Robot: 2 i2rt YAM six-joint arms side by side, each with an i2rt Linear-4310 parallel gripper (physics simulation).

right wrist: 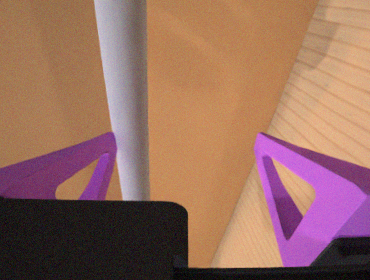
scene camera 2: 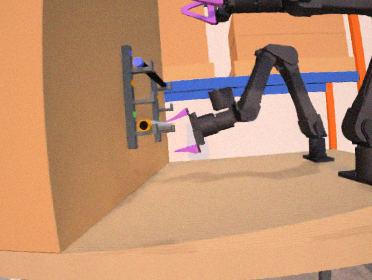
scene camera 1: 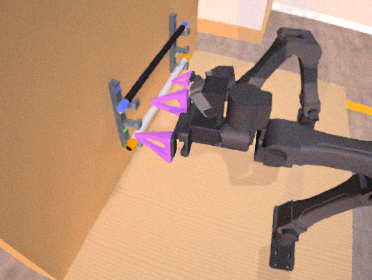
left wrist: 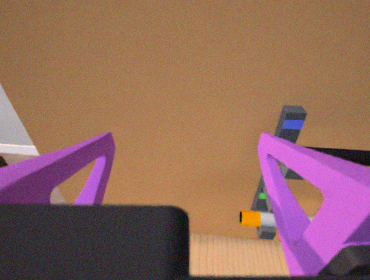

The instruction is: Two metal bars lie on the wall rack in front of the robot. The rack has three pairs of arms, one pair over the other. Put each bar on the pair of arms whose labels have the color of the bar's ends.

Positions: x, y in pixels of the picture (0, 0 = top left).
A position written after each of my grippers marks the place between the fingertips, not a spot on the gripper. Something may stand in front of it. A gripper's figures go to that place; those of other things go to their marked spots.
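Scene:
My left gripper [scene camera 1: 143, 117], 0.56 m from the lens. Black bar [scene camera 1: 125, 102], 0.73 m from the lens. Brown wall [scene camera 1: 68, 155], 0.66 m from the lens.

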